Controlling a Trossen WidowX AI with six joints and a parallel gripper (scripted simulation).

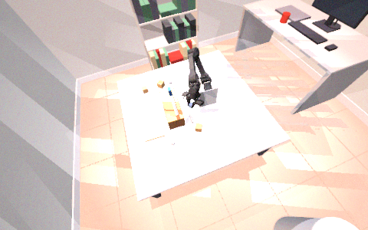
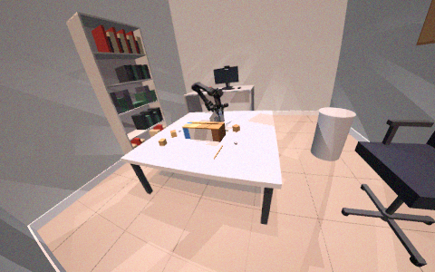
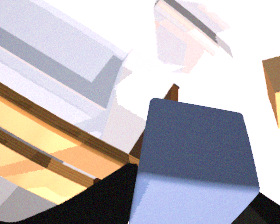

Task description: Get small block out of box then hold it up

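Right now the small blue block is 1 cm to the right of my gripper tip, 1 cm behind it and 1 cm above it. Also, from my gripper tip: clear-fronted box (13 cm to the right, 11 cm below, 11 cm ahead); thin stick (37 cm ahead, 17 cm below, 11 cm to the left).
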